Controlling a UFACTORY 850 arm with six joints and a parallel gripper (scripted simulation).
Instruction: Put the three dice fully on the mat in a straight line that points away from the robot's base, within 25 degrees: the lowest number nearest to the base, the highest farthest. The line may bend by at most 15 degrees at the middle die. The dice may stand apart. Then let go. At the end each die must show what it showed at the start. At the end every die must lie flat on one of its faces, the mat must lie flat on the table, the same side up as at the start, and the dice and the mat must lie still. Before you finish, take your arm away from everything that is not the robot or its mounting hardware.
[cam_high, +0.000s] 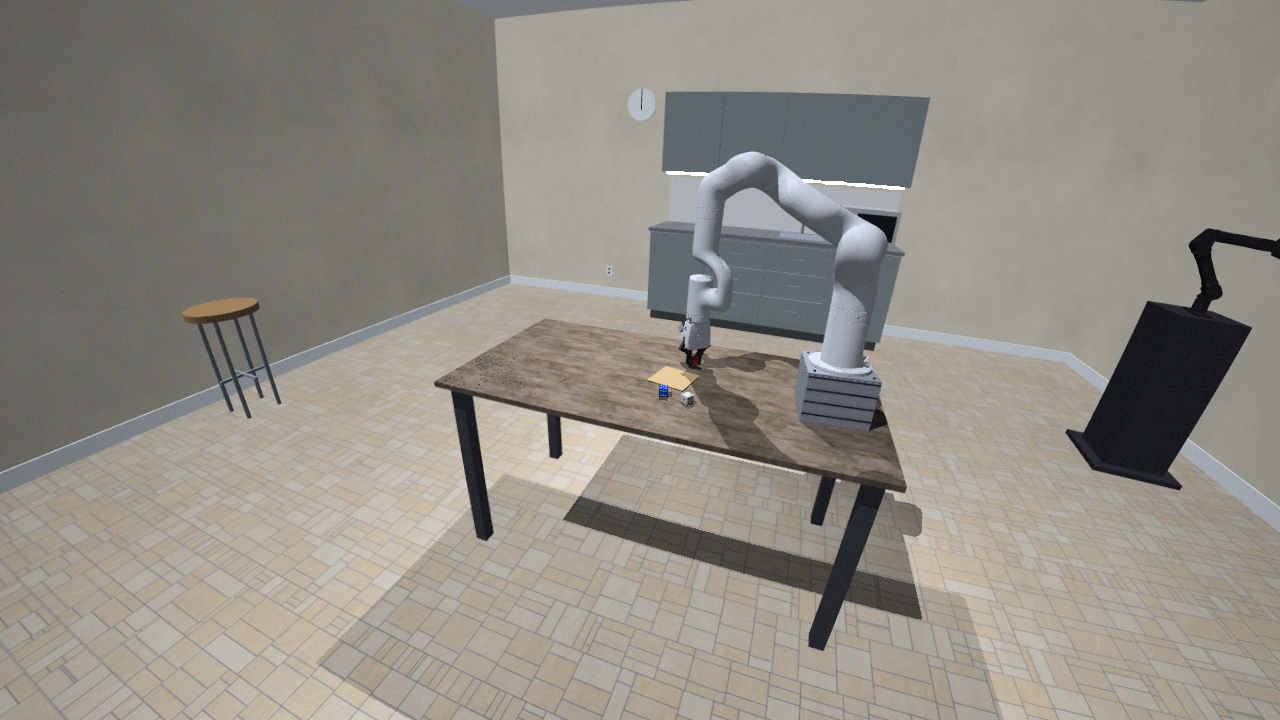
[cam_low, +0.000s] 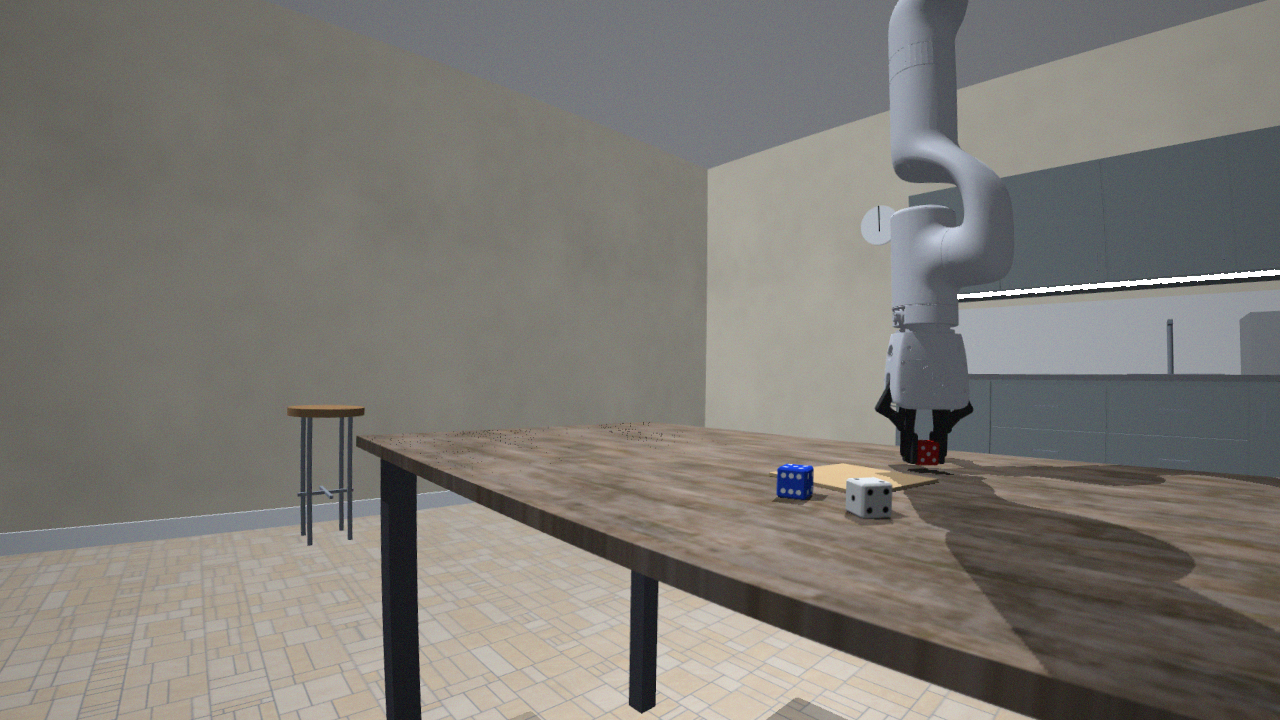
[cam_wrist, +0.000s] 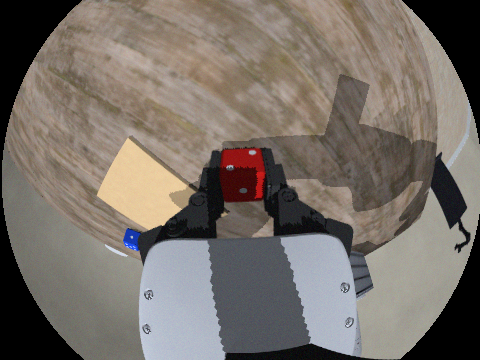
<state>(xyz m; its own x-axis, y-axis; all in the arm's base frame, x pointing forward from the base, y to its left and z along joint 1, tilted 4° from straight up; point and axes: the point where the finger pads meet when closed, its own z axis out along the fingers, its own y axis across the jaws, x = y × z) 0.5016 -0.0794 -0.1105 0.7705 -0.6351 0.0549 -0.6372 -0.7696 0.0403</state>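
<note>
Now: hand 13 cm to the right of the tan mat, 3 cm short of it and 3 cm above it. Round my hand: red die 1 cm below; blue die 26 cm to the left, 2 cm below, 1 cm ahead; white die 27 cm to the left, 8 cm behind, 2 cm below.
</note>
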